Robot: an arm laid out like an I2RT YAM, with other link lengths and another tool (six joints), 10 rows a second.
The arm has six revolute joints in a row. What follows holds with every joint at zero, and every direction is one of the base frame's. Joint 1 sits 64.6 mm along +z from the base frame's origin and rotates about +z. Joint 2 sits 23.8 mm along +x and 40.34 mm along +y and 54.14 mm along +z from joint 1 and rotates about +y. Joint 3 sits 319.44 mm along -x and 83.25 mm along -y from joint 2 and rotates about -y. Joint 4 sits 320.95 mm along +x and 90.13 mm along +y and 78.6 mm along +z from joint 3 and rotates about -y. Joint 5 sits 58.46 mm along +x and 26.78 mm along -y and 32 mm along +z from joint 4 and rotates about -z. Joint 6 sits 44.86 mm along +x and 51.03 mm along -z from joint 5 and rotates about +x. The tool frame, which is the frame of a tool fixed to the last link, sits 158 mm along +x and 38 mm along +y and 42 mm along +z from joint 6; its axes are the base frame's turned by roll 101.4, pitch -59.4 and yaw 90 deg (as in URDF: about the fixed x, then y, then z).
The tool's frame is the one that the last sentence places.
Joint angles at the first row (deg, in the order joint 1, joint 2, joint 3, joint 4, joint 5, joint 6):
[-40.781, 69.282, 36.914, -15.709, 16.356, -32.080]
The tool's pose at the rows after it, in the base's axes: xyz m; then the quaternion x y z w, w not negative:
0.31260, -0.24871, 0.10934, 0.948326, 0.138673, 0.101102, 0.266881
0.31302, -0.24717, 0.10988, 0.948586, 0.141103, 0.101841, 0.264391
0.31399, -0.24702, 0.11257, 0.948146, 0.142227, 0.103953, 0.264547
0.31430, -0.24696, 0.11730, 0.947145, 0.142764, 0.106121, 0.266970
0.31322, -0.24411, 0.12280, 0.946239, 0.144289, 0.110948, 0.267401
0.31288, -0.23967, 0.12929, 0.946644, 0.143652, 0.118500, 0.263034
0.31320, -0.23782, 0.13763, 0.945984, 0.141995, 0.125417, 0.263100
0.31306, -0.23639, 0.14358, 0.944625, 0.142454, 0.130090, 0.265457
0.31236, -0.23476, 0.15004, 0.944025, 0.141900, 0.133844, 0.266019
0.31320, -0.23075, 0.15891, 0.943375, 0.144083, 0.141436, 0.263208
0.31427, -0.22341, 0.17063, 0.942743, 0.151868, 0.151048, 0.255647
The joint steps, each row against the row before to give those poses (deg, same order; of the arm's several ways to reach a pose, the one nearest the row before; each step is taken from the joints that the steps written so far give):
[-0.022, -0.222, -0.176, -0.112, -0.090, -0.264]
[0.040, -0.088, 0.154, -0.416, -0.311, -0.089]
[-0.019, -0.150, 0.306, -0.275, -0.234, -0.076]
[0.003, -0.502, 0.329, -0.426, -0.055, -0.100]
[-0.047, -1.176, 0.051, -0.827, -0.481, -0.064]
[0.034, -1.155, 0.382, -1.503, -0.830, 0.542]
[-0.006, -0.961, 0.619, -1.135, -0.479, 0.397]
[0.010, -0.853, 0.243, -0.532, -0.252, 0.006]
[-0.016, -0.831, 0.477, -1.002, -0.253, 0.147]
[0.079, -0.915, 0.869, -1.532, -0.848, 0.213]
[0.040, -1.117, 1.414, -2.524, -1.628, -0.126]

